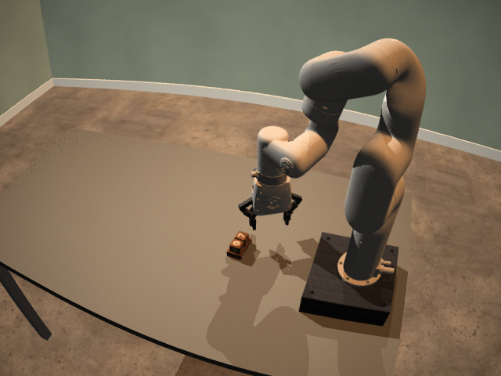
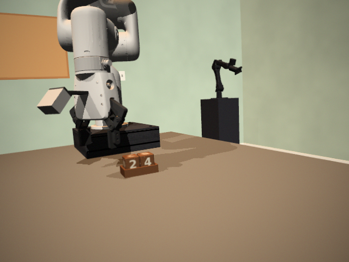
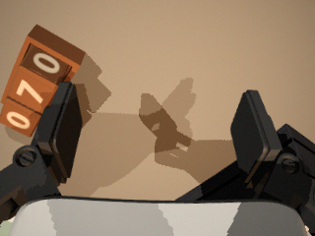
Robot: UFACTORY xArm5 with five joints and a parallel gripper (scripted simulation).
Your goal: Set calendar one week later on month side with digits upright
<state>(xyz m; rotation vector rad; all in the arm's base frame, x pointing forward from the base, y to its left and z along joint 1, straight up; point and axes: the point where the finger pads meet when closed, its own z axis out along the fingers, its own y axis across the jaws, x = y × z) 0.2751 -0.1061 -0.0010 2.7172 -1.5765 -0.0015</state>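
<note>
My hand is 7 cm short of the brown tray, 6 cm to the right of it and 6 cm above it.
</note>
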